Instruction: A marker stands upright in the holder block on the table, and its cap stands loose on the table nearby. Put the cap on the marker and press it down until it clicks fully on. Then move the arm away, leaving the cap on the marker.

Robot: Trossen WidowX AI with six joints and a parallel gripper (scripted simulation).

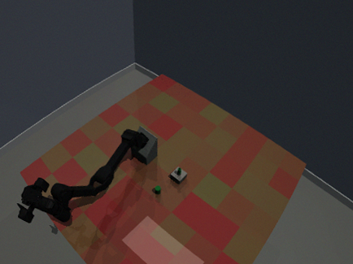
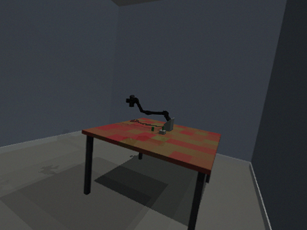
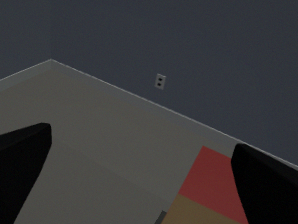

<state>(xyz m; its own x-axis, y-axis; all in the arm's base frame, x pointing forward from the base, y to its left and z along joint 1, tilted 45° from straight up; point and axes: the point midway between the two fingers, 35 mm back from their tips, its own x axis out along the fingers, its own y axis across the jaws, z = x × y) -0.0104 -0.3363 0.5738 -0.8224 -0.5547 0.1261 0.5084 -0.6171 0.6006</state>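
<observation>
The dark green cap is 27 cm ahead of my gripper tip, 55 cm to the left of it and 26 cm below it. Also, from my gripper tip: holder block 28 cm ahead, 70 cm to the left, 27 cm below.
</observation>
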